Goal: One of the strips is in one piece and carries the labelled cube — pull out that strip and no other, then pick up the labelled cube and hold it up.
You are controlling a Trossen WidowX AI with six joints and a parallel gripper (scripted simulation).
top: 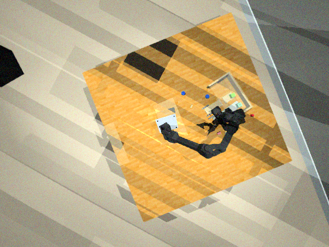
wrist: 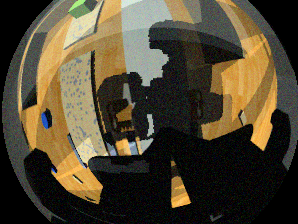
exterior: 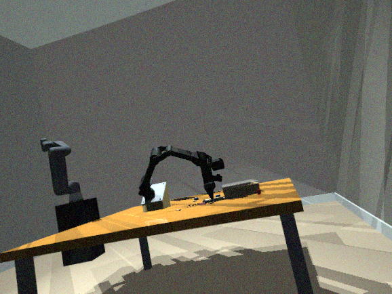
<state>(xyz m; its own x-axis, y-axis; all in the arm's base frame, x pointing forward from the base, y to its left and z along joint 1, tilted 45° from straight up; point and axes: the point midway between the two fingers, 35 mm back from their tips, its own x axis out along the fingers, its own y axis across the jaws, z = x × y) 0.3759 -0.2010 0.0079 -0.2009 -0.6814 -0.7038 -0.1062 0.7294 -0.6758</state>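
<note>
The pink piece lies 11 cm to the right of my gripper tip and 4 cm behind it. Also, from my gripper tip: tan piece (19 cm to the left, 13 cm behind); red piece (25 cm ahead, 11 cm to the right, 1 cm above).
</note>
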